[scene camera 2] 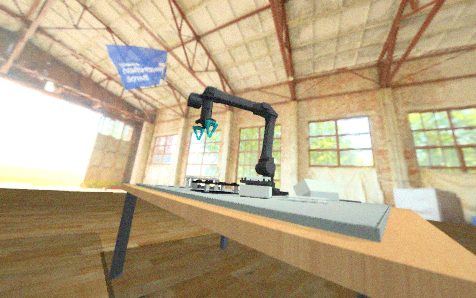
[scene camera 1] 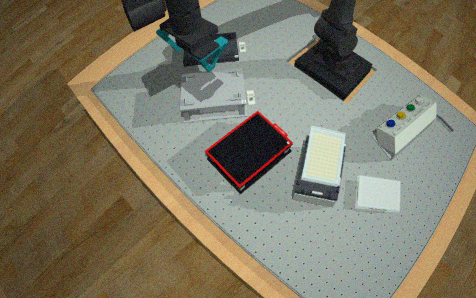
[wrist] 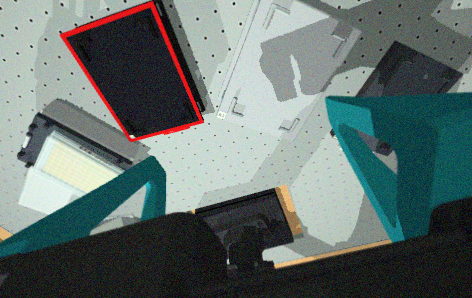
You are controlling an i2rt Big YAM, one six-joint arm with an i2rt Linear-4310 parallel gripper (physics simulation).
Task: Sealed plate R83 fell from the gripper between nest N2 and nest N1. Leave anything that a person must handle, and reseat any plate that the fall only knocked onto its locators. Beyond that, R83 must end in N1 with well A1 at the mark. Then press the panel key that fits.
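Frame: origin at the arm's base, x left, y ahead, z down, level; millimetres.
Seen in the pictures: gripper, between the fingertips: (scene camera 2: 203,138) (scene camera 1: 194,59) (wrist: 237,138); arm's base, origin of its link: (scene camera 1: 336,64) (wrist: 242,230).
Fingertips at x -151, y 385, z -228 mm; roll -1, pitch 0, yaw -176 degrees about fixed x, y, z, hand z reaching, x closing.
Offsets run from my fingertips to a thing's middle. "spot": to the spot under its first point.
My gripper (scene camera 1: 192,50) (scene camera 2: 204,137) (wrist: 237,138) is open and empty, high above the nests. Below it in scene camera 1 is a dark nest @[dx -186, dy -204, dz +238 mm] (scene camera 1: 228,49) (wrist: 425,75), partly hidden by the gripper. A light grey nest @[dx -40, dy -64, dz +216 mm] (scene camera 1: 230,90) (wrist: 245,80) with corner locators and an A1 mark @[dx +52, dy -79, dz +190 mm] (wrist: 221,115) stands beside it, holding no plate. A plate with pale yellow wells @[dx +289, dy -77, dz +177 mm] (scene camera 1: 324,155) (wrist: 82,162) rests on a dark-topped block @[spot: dx +299, dy +10, dz +194 mm] (scene camera 1: 305,189) (wrist: 37,131); its lettering is unreadable. The key panel @[dx +430, dy -340, dz +207 mm] (scene camera 1: 407,127) (scene camera 2: 316,189) has blue, yellow, green and whitish keys.
A black red-rimmed tray @[dx +134, dy +1, dz +226 mm] (scene camera 1: 249,149) (wrist: 132,75) stands between the grey nest and the dark-topped block. A flat white piece @[dx +457, dy -115, dz +242 mm] (scene camera 1: 378,193) (wrist: 42,192) lies beside the block. The arm's base (scene camera 1: 334,70) (wrist: 245,220) stands at the table's far edge in scene camera 1.
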